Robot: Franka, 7 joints.
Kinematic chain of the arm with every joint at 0, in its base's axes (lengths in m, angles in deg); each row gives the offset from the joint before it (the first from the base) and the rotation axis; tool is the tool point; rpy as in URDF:
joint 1: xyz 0 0 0.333 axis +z
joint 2: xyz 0 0 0 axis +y
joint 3: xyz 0 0 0.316 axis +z
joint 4: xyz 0.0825 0 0 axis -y
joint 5: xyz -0.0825 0 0.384 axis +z
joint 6: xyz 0 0 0 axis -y
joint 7: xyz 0.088 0 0 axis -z
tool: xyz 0 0 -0.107 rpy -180 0 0
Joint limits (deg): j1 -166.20..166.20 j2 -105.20..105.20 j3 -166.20..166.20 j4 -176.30..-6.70 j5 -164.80..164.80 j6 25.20..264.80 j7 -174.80..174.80
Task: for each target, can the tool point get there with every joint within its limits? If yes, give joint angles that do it. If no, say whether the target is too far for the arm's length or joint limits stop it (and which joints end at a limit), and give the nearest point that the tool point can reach.
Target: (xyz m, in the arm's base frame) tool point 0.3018 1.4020 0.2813
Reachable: no: too far | nearest point 0.1804 0.8381 0.3021 | short by 0.577 m
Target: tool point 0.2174 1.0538 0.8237
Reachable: no: too far | nearest point 0.1577 0.7645 0.6890 | short by 0.325 m
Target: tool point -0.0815 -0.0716 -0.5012
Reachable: no: joint limits stop it (at a limit: joint 2) | nearest point -0.1123 -0.0987 -0.3436 | short by 0.163 m
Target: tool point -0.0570 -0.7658 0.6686
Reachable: yes | joints -113.13 68.62 99.06 -22.61 8.33 117.37 -75.35
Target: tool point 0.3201 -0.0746 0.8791
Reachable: yes | joints -115.31 -74.00 32.50 -108.19 -3.05 134.34 -119.37
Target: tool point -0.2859 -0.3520 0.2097
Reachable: yes | joints -25.93 -33.58 -113.13 -144.81 125.97 124.14 140.15
